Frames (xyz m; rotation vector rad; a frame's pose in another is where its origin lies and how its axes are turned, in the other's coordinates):
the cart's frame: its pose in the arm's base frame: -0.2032 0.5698 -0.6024 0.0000 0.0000 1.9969
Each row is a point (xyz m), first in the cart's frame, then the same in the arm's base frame.
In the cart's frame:
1: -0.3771 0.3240 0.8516
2: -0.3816 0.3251 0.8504
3: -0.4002 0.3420 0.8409
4: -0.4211 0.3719 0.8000
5: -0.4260 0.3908 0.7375
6: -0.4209 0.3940 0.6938
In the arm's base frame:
1: -0.3424 0.0925 0.2492
2: -0.3415 0.0879 0.2480
3: -0.3492 0.0640 0.2385
4: -0.3678 0.0326 0.1976
5: -0.3830 0.0204 0.1351
6: -0.3880 0.0237 0.0914

